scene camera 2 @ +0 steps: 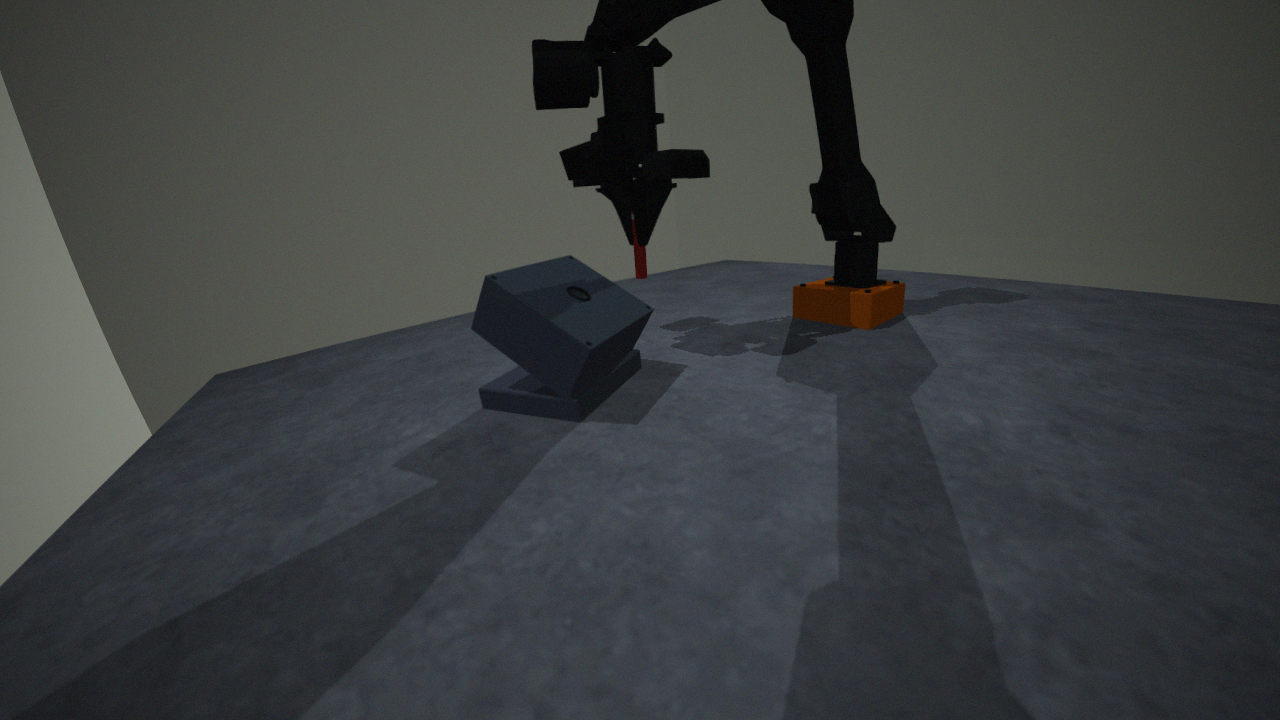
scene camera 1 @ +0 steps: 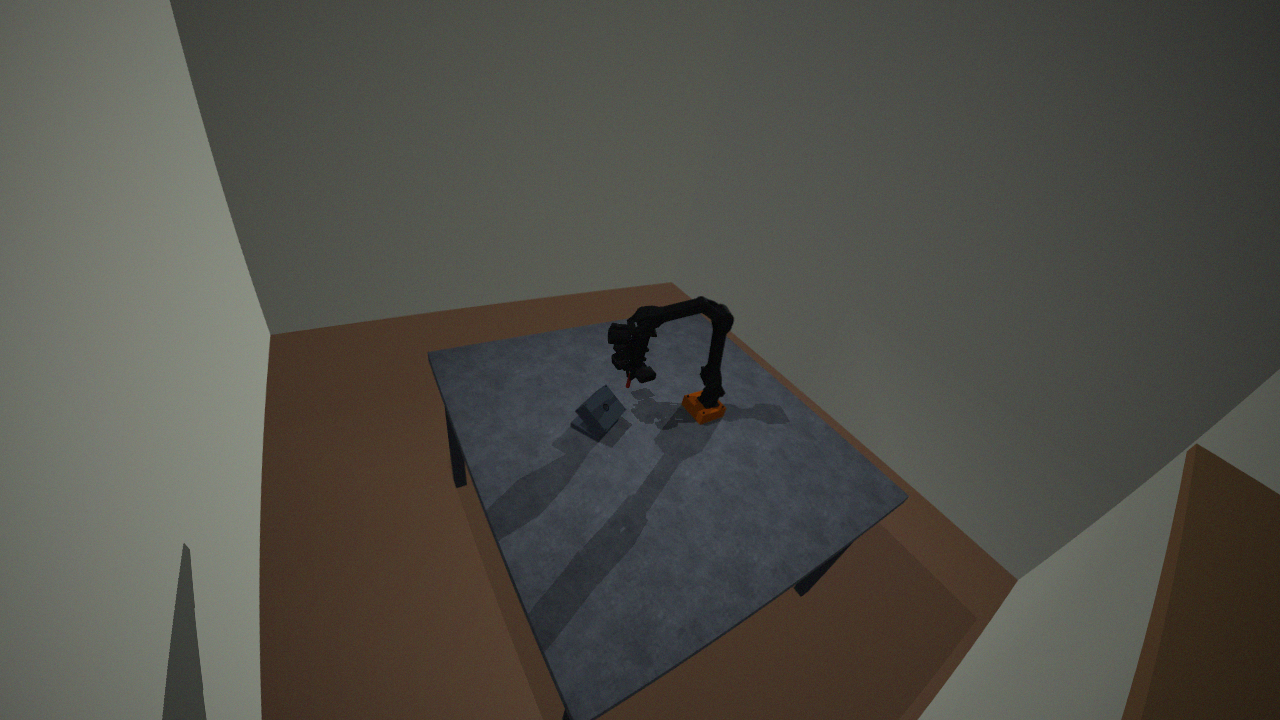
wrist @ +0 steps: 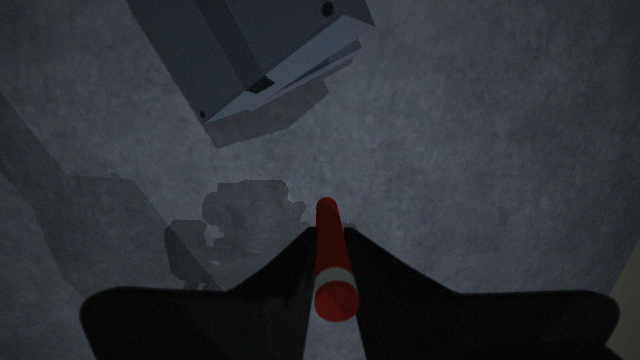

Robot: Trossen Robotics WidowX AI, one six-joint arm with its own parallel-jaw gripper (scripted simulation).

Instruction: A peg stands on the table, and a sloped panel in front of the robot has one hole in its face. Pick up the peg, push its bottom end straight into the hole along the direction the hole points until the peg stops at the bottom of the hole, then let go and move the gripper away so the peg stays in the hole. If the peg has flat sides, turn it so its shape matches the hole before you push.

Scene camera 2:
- gripper: 638,245
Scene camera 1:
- gripper: 629,378
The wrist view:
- gripper: 330,235
